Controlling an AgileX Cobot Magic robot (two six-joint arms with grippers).
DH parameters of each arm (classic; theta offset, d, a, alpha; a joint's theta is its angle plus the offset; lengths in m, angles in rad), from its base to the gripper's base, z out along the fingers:
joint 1: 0 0.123 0 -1.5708
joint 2: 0.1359 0 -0.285 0
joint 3: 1.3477 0 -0.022 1.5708
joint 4: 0 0.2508 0 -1.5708
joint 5: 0 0 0.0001 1.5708
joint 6: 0 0.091 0 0
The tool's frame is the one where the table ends.
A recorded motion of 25 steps. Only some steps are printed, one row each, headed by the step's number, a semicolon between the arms.
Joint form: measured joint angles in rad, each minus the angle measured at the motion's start. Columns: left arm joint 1, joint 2, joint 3, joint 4, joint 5, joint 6; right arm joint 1, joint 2, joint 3, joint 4, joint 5, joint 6.
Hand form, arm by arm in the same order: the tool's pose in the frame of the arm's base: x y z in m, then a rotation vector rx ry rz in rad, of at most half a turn. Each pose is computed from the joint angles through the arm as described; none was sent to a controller.
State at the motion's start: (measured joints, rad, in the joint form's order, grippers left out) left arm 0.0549 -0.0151 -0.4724 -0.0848 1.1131 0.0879; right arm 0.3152 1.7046 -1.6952 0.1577 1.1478 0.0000
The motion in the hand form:
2: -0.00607 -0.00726 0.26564 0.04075 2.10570 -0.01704; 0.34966 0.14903 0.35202 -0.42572 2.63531 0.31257
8: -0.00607 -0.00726 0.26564 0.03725 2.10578 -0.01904; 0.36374 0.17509 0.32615 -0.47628 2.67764 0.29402
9: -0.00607 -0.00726 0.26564 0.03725 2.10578 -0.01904; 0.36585 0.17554 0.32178 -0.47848 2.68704 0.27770
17: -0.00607 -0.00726 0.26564 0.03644 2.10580 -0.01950; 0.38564 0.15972 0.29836 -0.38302 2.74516 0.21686
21: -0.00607 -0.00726 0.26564 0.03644 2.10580 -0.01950; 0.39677 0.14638 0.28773 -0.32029 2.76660 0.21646
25: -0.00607 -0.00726 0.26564 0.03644 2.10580 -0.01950; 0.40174 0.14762 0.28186 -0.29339 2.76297 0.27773
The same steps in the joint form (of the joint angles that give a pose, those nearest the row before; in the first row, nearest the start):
2: 0.0000 0.0000 0.0000 0.0000 0.0000 0.0000; 0.0585 0.0446 -0.0287 -0.0230 -0.0073 0.0279
8: 0.0000 0.0000 0.0000 0.0000 0.0000 -0.0034; 0.1105 0.1409 -0.0690 -0.0451 -0.0170 0.0487
9: 0.0000 0.0000 0.0000 0.0000 0.0000 -0.0034; 0.1116 0.1515 -0.0689 -0.0560 -0.0170 0.0513
17: 0.0000 0.0000 0.0000 0.0000 0.0000 -0.0041; 0.0639 0.2094 -0.0700 -0.0885 -0.0262 0.0840
21: 0.0000 0.0000 0.0000 0.0000 0.0000 -0.0041; 0.0230 0.2357 -0.0700 -0.0783 -0.0381 0.0857
25: 0.0000 0.0000 0.0000 0.0000 0.0000 -0.0041; 0.0131 0.2526 -0.0700 -0.0305 -0.0648 0.0788

